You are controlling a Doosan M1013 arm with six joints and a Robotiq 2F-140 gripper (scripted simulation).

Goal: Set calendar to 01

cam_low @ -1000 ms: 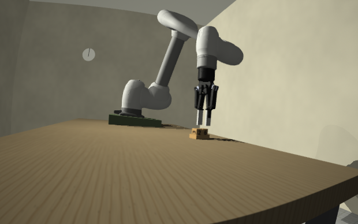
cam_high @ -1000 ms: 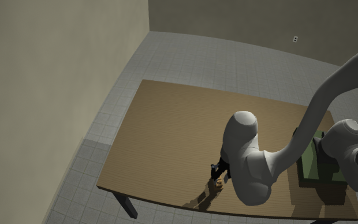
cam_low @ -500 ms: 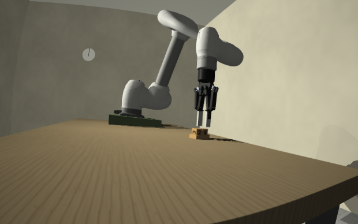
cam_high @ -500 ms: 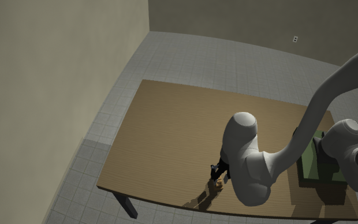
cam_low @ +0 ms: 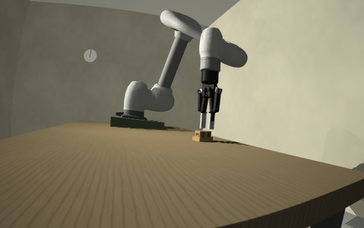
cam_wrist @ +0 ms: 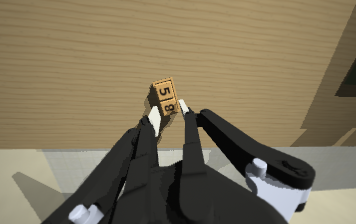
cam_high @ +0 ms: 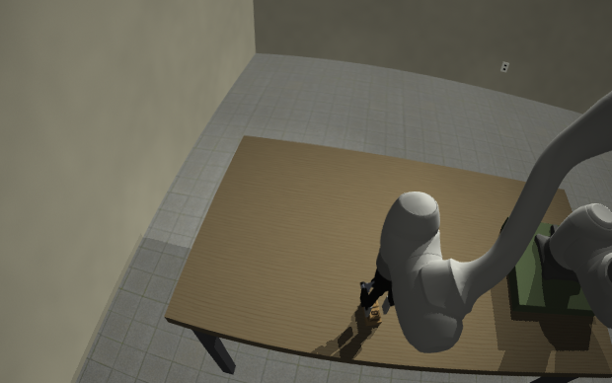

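Right now my hand is 70 mm above the wooden tray and 20 mm to the left of it.
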